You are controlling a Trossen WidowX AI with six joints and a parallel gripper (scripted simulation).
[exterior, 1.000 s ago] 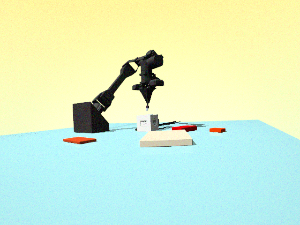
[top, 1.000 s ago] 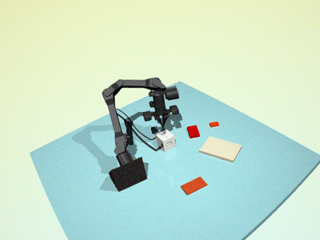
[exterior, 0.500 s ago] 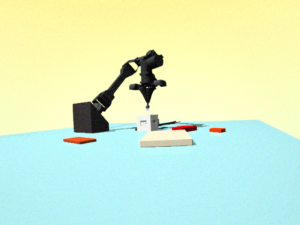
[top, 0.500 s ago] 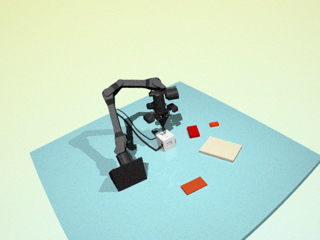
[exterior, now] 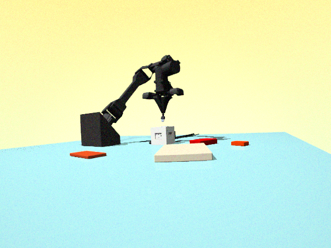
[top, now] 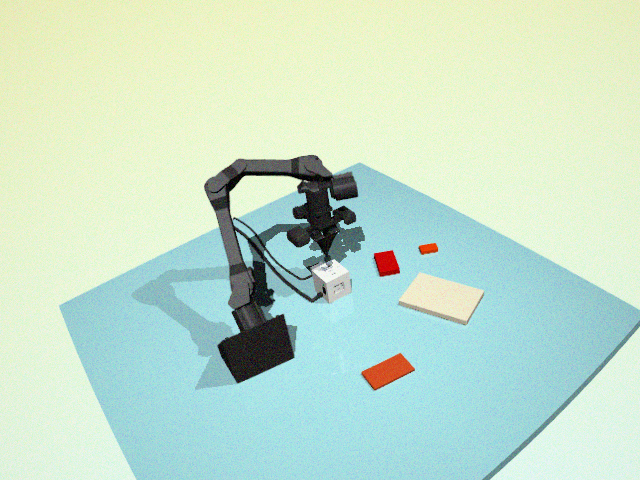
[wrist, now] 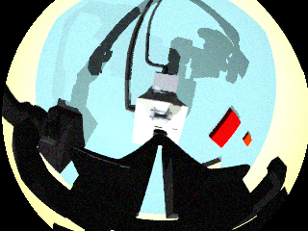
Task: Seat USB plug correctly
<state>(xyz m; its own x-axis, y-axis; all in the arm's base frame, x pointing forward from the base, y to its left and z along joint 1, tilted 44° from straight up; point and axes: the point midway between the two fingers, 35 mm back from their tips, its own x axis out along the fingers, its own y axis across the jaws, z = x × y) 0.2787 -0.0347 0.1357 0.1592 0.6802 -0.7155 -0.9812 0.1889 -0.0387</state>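
Now: the USB plug 20 mm below my gripper tip. From my gripper tip the other things lie so: cream slab: 270 mm to the right, 180 mm ahead, 130 mm below; then USB socket: 70 mm below, 10 mm to the left; then red block: 180 mm ahead, 120 mm below, 40 mm to the right.
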